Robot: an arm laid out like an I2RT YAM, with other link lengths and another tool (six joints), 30 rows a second.
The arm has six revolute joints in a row. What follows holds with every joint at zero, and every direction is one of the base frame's. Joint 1 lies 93.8 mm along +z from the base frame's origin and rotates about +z. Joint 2 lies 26 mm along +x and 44.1 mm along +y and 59.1 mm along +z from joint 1 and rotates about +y. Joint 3 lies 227 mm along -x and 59.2 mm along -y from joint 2 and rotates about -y. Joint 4 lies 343 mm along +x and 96.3 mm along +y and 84 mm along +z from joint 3 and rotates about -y. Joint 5 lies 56.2 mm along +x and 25.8 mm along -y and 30.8 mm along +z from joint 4 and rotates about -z. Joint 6 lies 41.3 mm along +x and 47 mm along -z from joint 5 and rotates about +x. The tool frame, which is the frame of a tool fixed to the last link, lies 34 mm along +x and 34 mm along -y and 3 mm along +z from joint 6; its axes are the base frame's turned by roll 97.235, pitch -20.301 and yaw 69.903 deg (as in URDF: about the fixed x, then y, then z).
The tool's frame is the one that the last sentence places.
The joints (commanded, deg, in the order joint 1, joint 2, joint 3, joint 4, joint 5, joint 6), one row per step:
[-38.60 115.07 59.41 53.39 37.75 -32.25]
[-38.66 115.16 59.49 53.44 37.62 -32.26]
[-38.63 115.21 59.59 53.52 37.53 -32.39]
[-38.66 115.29 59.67 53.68 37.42 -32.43]
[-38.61 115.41 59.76 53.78 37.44 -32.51]
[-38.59 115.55 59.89 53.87 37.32 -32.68]
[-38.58 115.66 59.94 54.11 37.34 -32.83]
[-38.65 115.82 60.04 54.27 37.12 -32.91]
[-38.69 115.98 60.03 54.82 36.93 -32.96]
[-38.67 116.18 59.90 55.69 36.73 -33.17]
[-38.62 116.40 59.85 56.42 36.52 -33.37]
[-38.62 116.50 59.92 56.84 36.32 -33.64]
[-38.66 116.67 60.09 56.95 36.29 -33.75]
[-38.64 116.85 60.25 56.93 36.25 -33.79]
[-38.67 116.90 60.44 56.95 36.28 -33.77]
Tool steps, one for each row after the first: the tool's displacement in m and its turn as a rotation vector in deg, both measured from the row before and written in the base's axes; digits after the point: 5 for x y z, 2 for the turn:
[0.00008 -0.00058 -0.00013 -0.02 -0.02 0.07]
[0.00064 -0.00005 0.00043 -0.11 0.02 0.12]
[0.00023 -0.00038 0.00016 -0.11 -0.09 0.08]
[0.00051 0.00014 -0.00018 -0.06 0.02 0.03]
[0.00070 -0.00016 -0.00007 -0.09 0.10 0.14]
[0.00019 -0.00001 -0.00008 -0.15 0.01 -0.01]
[0.00020 -0.00068 -0.00035 -0.08 0.00 0.15]
[-0.00005 -0.00019 -0.00037 -0.25 -0.25 0.15]
[-0.00008 0.00056 -0.00081 -0.39 -0.22 0.22]
[0.00034 0.00056 -0.00071 -0.34 -0.17 0.26]
[0.00053 -0.00012 0.00050 -0.31 -0.04 0.20]
[0.00032 -0.00062 -0.00006 -0.10 0.02 -0.01]
[0.00061 -0.00022 -0.00046 0.01 0.07 0.06]
[0.00037 -0.00066 0.00082 -0.09 -0.14 -0.06]

